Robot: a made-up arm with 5 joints.
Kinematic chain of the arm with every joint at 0, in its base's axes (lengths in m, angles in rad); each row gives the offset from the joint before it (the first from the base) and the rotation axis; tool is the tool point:
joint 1: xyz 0 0 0.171 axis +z
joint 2: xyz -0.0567 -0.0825 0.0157 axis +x
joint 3: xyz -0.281 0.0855 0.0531 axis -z
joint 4: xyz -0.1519 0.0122 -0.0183 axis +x
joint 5: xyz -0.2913 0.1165 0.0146 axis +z
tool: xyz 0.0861 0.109 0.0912
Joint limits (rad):
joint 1: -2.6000..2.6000
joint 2: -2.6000..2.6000
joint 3: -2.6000..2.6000
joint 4: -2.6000..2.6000
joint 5: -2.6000..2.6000
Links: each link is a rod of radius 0.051 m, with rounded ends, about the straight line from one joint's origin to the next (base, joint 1, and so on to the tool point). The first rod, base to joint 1, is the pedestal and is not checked.
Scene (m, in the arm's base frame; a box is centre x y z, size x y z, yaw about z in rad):
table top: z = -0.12
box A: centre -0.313 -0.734 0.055 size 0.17 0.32 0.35 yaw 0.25
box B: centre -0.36 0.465 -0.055 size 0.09 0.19 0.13 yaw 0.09
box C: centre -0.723 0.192 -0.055 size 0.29 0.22 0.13 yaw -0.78
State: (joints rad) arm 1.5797 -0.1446 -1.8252 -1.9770 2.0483
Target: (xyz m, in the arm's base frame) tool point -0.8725 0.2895 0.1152
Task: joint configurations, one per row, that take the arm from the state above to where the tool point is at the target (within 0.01 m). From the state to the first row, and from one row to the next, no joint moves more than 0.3 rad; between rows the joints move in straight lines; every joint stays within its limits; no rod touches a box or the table.
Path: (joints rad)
1: 1.3104 -0.2902 -1.9553 -1.9455 1.9720
2: 1.0411 -0.4358 -2.0854 -1.9140 1.8956
3: 0.7718 -0.5814 -2.2155 -1.8825 1.8193
4: 0.5025 -0.7270 -2.3455 -1.8509 1.7429
5: 0.3739 -0.6776 -2.0580 -1.7533 1.8041
6: 0.2454 -0.6281 -1.7705 -1.6557 1.8653
7: 0.1169 -0.5786 -1.4830 -1.5581 1.9265
8: -0.0117 -0.5292 -1.1955 -1.4605 1.9877
9: -0.1402 -0.4797 -0.9080 -1.3629 2.0489
10: -0.3446 -0.2961 -0.7256 -1.4807 2.1419
11: -0.5491 -0.1125 -0.5431 -1.5984 2.2350

